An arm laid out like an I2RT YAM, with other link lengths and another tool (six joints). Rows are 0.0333 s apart.
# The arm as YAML. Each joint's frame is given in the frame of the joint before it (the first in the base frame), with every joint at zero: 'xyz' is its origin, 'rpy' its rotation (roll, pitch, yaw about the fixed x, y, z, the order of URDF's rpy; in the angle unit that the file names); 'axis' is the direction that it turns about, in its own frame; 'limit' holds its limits. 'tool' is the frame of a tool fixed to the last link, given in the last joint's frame.
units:
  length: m
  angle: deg
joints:
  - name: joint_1
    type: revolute
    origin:
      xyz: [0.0, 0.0, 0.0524]
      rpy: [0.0, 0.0, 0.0]
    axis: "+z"
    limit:
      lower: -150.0
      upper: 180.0
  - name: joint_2
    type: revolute
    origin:
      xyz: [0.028, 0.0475, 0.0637]
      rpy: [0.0, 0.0, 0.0]
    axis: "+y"
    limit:
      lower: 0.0
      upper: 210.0
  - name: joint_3
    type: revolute
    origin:
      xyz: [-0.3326, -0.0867, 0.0]
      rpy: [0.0, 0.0, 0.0]
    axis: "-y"
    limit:
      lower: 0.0
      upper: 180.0
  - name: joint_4
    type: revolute
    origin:
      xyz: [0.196, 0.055, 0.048]
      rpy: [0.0, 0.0, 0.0]
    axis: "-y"
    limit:
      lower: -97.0
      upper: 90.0
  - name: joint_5
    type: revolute
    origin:
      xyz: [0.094, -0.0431, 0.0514]
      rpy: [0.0, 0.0, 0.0]
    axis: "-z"
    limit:
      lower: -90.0
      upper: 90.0
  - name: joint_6
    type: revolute
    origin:
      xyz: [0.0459, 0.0, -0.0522]
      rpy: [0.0, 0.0, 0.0]
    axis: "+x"
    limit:
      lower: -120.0
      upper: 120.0
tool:
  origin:
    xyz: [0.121, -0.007, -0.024]
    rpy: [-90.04, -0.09, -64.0]
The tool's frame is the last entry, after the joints.
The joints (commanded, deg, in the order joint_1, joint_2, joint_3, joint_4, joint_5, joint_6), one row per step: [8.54 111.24 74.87 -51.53 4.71 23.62]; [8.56 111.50 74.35 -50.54 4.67 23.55]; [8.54 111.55 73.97 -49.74 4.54 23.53]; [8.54 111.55 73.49 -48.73 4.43 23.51]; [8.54 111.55 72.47 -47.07 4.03 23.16]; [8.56 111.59 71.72 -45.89 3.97 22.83]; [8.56 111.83 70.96 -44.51 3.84 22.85]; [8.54 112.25 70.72 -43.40 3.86 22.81]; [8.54 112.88 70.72 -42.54 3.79 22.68]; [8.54 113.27 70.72 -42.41 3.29 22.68]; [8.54 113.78 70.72 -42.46 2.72 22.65]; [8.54 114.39 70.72 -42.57 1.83 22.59]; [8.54 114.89 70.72 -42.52 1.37 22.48]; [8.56 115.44 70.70 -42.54 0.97 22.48]
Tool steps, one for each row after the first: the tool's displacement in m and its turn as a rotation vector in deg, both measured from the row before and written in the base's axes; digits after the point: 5 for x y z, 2 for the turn. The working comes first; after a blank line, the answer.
Tool pose at each row, in the base's axes (x y z in m, rotation vector in deg; the steps are taken from these numbers as rounded here): [0.32083 0.00994 0.08717 -97.79 125.60 15.10]; [0.32209 0.01033 0.08403 -97.81 125.35 15.02]; [0.32337 0.01078 0.08242 -97.64 125.01 14.90]; [0.32504 0.01135 0.08074 -97.45 124.54 14.64]; [0.32627 0.01256 0.07732 -97.49 123.62 14.73]; [0.32703 0.01282 0.07468 -97.76 123.04 14.59]; [0.32841 0.01342 0.07096 -97.56 122.70 14.46]; [0.33164 0.01371 0.06796 -97.46 122.35 14.11]; [0.33495 0.01436 0.06458 -97.51 122.05 14.05]; [0.33498 0.01583 0.06243 -97.38 122.04 14.83]; [0.33403 0.01735 0.05966 -97.34 122.20 15.91]; [0.33254 0.01973 0.05638 -97.22 122.33 17.50]; [0.33204 0.02096 0.05370 -97.27 122.40 18.39]; [0.33104 0.02210 0.05074 -97.26 122.67 19.31]

[0.00126 0.00039 -0.00314 0.07 -0.20 0.09]; [0.00128 0.00045 -0.00161 0.18 -0.35 0.01]; [0.00167 0.00057 -0.00168 0.18 -0.51 0.02]; [0.00123 0.00121 -0.00342 0.47 -0.55 0.37]; [0.00076 0.00026 -0.00264 0.08 -0.36 0.35]; [0.00138 0.00060 -0.00372 0.19 -0.36 -0.01]; [0.00323 0.00029 -0.00300 0.04 -0.44 0.02]; [0.00331 0.00065 -0.00338 0.09 -0.21 0.13]; [0.00003 0.00147 -0.00215 0.45 0.34 0.04]; [-0.00095 0.00152 -0.00277 0.47 0.63 0.08]; [-0.00149 0.00238 -0.00328 0.77 0.85 0.12]; [-0.00050 0.00123 -0.00268 0.37 0.52 0.14]; [-0.00100 0.00114 -0.00296 0.31 0.65 0.04]
